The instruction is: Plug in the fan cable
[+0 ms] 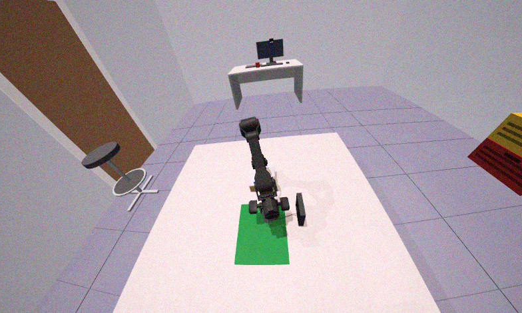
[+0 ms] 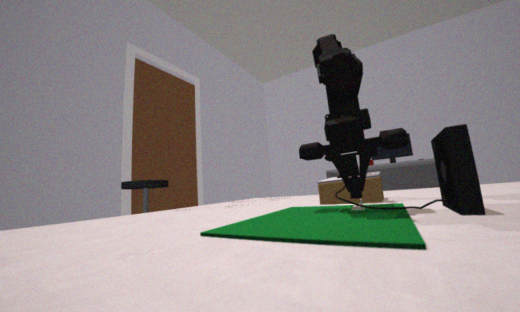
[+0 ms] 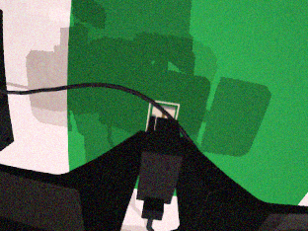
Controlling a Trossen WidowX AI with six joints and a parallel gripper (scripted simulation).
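Right now the pale four-pin header is 4 cm below my gripper tip and 1 cm behind it. Round my gripper tip: black plug: 1 cm behind, 1 cm above; green board: 7 cm ahead, 5 cm to the right, 5 cm below; black fan: 14 cm to the left, 2 cm above.
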